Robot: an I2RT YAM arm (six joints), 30 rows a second.
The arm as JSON. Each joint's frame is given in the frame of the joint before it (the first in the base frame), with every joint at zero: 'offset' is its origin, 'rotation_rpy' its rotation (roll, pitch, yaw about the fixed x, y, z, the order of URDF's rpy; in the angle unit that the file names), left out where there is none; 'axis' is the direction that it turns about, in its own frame. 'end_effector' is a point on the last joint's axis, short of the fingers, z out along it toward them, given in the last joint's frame.
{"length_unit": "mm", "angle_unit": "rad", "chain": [
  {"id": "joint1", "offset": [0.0, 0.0, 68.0], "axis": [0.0, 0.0, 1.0]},
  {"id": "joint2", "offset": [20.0, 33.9, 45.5], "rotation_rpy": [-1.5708, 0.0, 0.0], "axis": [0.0, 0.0, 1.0]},
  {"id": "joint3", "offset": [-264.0, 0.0, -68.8], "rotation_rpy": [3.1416, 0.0, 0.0], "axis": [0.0, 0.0, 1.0]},
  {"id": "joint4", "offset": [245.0, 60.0, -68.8], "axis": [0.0, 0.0, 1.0]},
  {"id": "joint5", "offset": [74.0, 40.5, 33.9], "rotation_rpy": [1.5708, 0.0, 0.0], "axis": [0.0, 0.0, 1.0]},
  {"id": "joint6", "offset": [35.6, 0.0, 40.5], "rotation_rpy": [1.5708, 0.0, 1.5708], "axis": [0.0, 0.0, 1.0]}
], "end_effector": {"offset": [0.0, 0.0, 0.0], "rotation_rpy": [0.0, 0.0, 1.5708]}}
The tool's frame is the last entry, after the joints.
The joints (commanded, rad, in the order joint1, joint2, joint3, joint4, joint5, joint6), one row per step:
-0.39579 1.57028 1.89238 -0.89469 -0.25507 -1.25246
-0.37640 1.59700 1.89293 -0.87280 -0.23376 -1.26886
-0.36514 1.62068 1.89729 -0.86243 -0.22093 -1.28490
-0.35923 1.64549 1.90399 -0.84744 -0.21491 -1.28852
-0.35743 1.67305 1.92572 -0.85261 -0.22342 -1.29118
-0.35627 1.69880 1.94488 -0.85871 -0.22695 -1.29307
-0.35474 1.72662 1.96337 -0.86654 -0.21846 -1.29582
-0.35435 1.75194 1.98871 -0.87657 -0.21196 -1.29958
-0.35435 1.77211 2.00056 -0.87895 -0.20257 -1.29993
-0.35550 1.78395 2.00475 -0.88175 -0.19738 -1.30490
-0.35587 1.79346 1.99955 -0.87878 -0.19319 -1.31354
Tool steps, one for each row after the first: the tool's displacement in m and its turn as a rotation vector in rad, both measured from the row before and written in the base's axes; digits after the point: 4 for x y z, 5 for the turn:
0.0116 0.0014 -0.0062 -0.02299 0.00968 0.01015
0.0088 0.0002 -0.0053 -0.01681 0.01226 0.00912
0.0087 -0.0013 -0.0047 -0.00504 0.00441 0.00286
0.0071 -0.0017 -0.0029 0.00610 0.00884 0.01030
0.0065 -0.0018 -0.0034 0.00475 0.01132 0.00511
0.0070 -0.0023 -0.0047 -0.00092 0.01800 -0.00381
0.0056 -0.0021 -0.0020 -0.00319 0.01100 -0.00267
0.0051 -0.0022 -0.0039 -0.00186 0.01202 -0.00730
0.0028 -0.0017 -0.0033 -0.00330 0.01131 -0.00229
0.0030 -0.0014 -0.0049 -0.00517 0.01266 0.00158

